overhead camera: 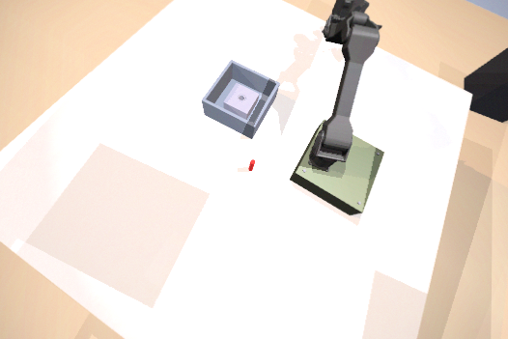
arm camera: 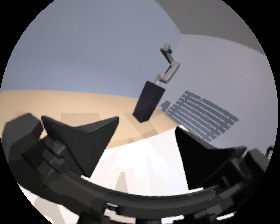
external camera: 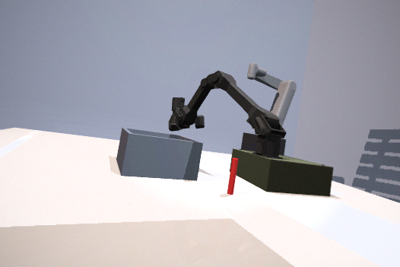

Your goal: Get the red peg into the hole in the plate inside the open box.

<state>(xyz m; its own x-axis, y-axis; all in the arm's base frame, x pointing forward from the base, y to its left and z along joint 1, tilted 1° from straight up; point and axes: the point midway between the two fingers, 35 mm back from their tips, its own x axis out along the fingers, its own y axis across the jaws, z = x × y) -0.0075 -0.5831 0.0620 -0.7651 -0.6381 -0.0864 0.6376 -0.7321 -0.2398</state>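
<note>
The red peg lies 220 mm ahead of my gripper tip, 700 mm to the left of it and 90 mm below it. Also, from my gripper tip: grey box 340 mm ahead, 500 mm to the left, 100 mm below; then plate 340 mm ahead, 500 mm to the left, 80 mm below.
</note>
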